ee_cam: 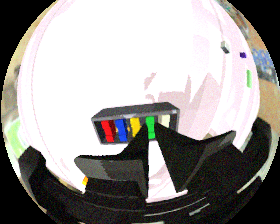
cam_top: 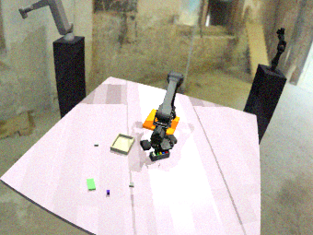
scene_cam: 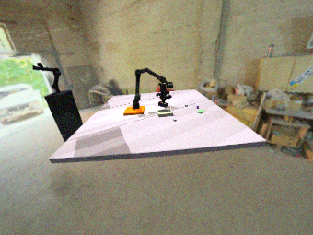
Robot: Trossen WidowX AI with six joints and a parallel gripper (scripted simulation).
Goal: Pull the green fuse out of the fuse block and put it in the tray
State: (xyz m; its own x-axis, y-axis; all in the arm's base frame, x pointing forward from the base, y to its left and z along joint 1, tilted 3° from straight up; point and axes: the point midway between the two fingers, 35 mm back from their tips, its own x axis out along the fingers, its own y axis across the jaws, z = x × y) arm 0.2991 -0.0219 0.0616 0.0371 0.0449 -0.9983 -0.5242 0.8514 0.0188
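Now: the beige tray 200 mm to the right of my gripper tip, 50 mm behind it and 30 mm below it. From my gripper tip the other things lie so: green fuse 10 mm below.
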